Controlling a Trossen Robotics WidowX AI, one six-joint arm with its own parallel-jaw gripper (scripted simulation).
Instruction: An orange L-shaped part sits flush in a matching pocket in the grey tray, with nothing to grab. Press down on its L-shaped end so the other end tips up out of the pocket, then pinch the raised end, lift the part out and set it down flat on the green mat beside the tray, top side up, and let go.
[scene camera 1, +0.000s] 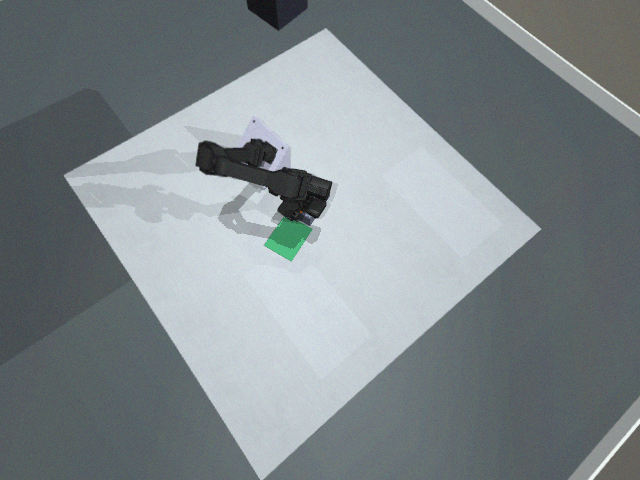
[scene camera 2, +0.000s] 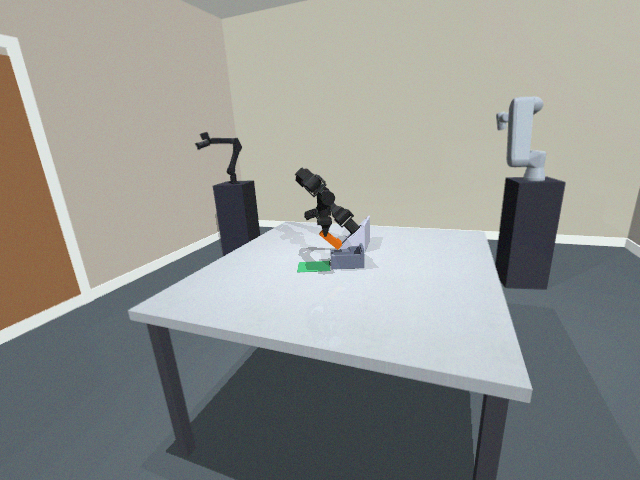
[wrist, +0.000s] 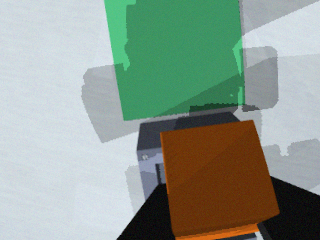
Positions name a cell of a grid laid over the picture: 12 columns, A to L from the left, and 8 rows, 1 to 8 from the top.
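Here is my gripper (scene camera 1: F4) (wrist: H7), and I am holding an orange L-shaped part (wrist: I6) in the gripper. There is also a green mat (scene camera 1: F4) (wrist: G3) that I can see.
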